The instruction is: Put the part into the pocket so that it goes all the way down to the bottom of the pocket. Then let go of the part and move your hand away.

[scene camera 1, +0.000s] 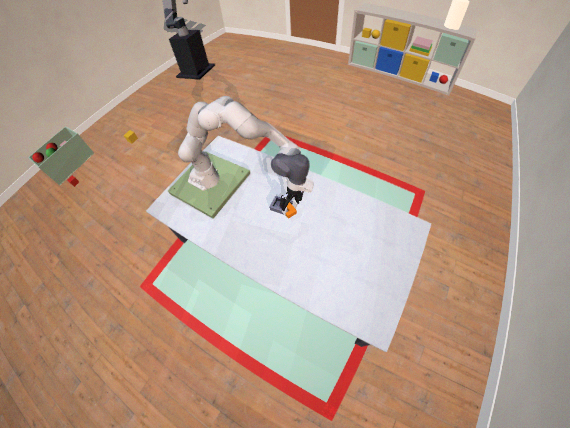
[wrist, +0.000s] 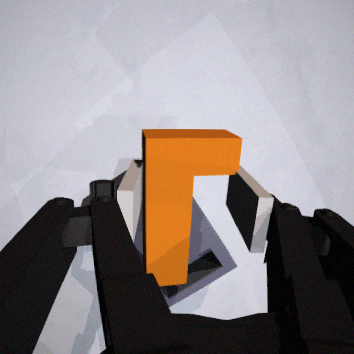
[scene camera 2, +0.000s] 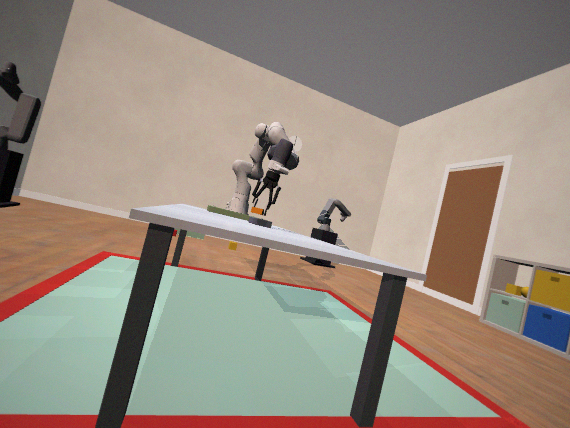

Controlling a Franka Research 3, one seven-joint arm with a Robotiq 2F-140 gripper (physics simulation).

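The orange L-shaped part (scene camera 1: pixel 290 211) (scene camera 2: pixel 257 211) (wrist: pixel 167 200) is held between the fingers of my gripper (scene camera 1: pixel 288 204) (scene camera 2: pixel 260 207) (wrist: pixel 185 182), which is shut on it. The part is above the table. The dark grey block with the pocket (scene camera 1: pixel 275 204) (scene camera 2: pixel 260 222) (wrist: pixel 228 263) sits on the table, lower than the part. In the wrist view the part overlaps the block and hides much of it and its pocket. A black stretch of the pocket shows beyond the part's lower end. The block's edges look turned at an angle to the part's edges.
The white table (scene camera 1: pixel 320 260) (scene camera 2: pixel 320 251) carries the arm's green base plate (scene camera 1: pixel 220 200) (scene camera 2: pixel 225 212), to the left of the block in scene camera 1. A shelf unit (scene camera 1: pixel 462 65), a green bin (scene camera 1: pixel 70 160) and another arm's black stand (scene camera 1: pixel 190 54) are off the table.
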